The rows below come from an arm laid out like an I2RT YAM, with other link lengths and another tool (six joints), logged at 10 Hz.
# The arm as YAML. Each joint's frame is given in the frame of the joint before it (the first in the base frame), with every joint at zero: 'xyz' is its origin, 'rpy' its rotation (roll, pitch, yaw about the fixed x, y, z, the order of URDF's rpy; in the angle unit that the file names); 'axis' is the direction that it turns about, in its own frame. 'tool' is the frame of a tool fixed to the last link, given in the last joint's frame.
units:
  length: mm
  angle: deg
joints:
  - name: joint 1
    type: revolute
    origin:
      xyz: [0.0, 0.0, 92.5]
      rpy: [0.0, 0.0, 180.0]
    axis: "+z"
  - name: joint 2
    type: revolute
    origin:
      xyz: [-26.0, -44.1, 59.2]
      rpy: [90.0, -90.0, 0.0]
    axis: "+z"
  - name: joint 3
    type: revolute
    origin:
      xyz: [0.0, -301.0, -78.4]
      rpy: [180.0, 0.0, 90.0]
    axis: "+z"
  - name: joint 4
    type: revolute
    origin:
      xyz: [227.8, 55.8, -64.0]
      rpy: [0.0, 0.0, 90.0]
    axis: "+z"
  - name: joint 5
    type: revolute
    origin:
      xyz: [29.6, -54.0, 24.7]
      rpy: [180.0, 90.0, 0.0]
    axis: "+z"
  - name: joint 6
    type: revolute
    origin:
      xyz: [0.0, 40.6, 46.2]
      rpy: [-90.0, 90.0, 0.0]
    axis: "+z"
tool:
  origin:
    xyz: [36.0, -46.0, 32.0]
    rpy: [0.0, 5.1, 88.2]
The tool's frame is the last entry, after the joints.
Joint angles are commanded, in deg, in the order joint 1, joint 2, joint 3, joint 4, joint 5, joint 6. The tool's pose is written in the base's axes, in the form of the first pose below.
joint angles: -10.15 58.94 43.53 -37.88 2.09 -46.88
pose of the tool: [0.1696, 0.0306, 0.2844], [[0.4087, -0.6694, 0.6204], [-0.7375, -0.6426, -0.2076], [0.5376, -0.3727, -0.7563]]
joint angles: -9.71 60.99 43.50 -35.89 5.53 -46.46
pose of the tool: [0.1794, 0.0256, 0.2789], [[0.3885, -0.6942, 0.6059], [-0.7274, -0.6347, -0.2608], [0.5656, -0.3394, -0.7516]]
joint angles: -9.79 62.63 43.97 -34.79 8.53 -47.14
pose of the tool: [0.1866, 0.0198, 0.2757], [[0.3782, -0.7124, 0.5911], [-0.7085, -0.6338, -0.3105], [0.5958, -0.3013, -0.7444]]
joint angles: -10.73 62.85 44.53 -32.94 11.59 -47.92
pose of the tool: [0.1927, 0.0111, 0.2776], [[0.3351, -0.7288, 0.5971], [-0.6874, -0.6225, -0.3741], [0.6444, -0.2850, -0.7096]]
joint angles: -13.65 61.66 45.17 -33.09 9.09 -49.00
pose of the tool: [0.1903, 0.0054, 0.2849], [[0.3097, -0.7253, 0.6148], [-0.7004, -0.6113, -0.3683], [0.6430, -0.3166, -0.6974]]
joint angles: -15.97 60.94 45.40 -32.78 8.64 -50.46
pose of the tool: [0.1887, -0.0015, 0.2878], [[0.2887, -0.7306, 0.6188], [-0.6957, -0.6041, -0.3887], [0.6578, -0.3183, -0.6826]]
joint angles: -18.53 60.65 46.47 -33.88 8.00 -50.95
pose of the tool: [0.1873, -0.0087, 0.2930], [[0.2644, -0.7476, 0.6092], [-0.7053, -0.5808, -0.4066], [0.6578, -0.3221, -0.6808]]
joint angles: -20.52 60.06 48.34 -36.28 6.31 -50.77
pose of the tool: [0.1845, -0.0117, 0.3028], [[0.2459, -0.7544, 0.6086], [-0.7241, -0.5604, -0.4020], [0.6444, -0.3418, -0.6841]]
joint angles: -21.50 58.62 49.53 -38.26 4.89 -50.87
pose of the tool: [0.1787, -0.0107, 0.3113], [[0.2359, -0.7481, 0.6203], [-0.7316, -0.5568, -0.3933], [0.6396, -0.3610, -0.6787]]
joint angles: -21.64 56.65 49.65 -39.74 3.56 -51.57
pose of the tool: [0.1702, -0.0060, 0.3154], [[0.2444, -0.7310, 0.6371], [-0.7291, -0.5717, -0.3763], [0.6393, -0.3726, -0.6727]]
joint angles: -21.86 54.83 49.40 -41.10 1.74 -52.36
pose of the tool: [0.1617, -0.0009, 0.3173], [[0.2598, -0.7118, 0.6526], [-0.7294, -0.5875, -0.3505], [0.6328, -0.3850, -0.6718]]
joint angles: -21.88 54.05 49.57 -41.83 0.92 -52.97
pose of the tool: [0.1579, 0.0015, 0.3192], [[0.2695, -0.6998, 0.6615], [-0.7258, -0.5991, -0.3381], [0.6329, -0.3890, -0.6694]]
